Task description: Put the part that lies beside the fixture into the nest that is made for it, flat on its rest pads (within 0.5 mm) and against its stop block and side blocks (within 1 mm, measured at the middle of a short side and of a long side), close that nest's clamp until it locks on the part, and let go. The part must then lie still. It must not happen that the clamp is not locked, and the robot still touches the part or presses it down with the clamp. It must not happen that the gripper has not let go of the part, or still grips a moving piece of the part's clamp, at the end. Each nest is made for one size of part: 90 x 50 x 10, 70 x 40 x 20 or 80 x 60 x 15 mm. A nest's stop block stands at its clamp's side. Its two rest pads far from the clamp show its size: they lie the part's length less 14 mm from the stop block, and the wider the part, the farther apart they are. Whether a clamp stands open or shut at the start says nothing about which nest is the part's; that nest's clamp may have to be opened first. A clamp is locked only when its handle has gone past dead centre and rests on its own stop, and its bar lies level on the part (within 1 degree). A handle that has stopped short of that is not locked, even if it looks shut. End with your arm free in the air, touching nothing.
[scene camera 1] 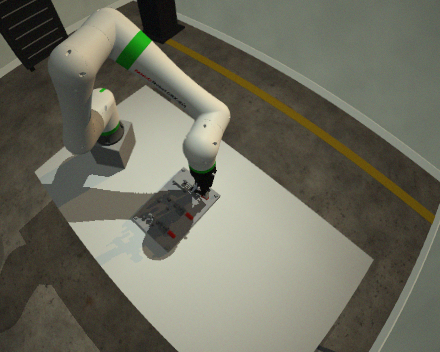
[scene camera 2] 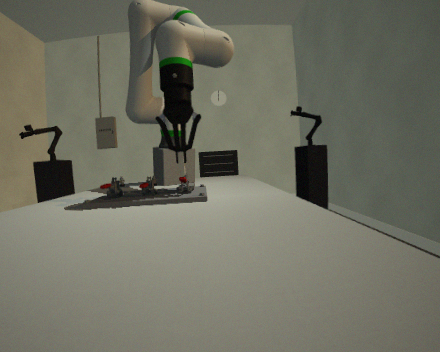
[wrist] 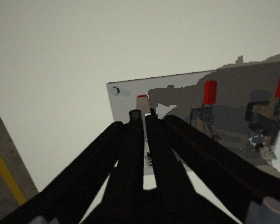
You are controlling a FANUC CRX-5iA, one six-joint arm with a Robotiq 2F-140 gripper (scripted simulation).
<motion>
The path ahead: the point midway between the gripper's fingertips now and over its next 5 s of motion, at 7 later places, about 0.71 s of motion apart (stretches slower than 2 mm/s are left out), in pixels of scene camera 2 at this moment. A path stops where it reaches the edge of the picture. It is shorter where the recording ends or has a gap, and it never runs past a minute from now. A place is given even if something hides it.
My gripper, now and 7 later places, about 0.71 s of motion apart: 182, 175; 182, 176; 182, 178; 182, 179; 182, 180; 183, 182; 183, 180; 181, 161
</motion>
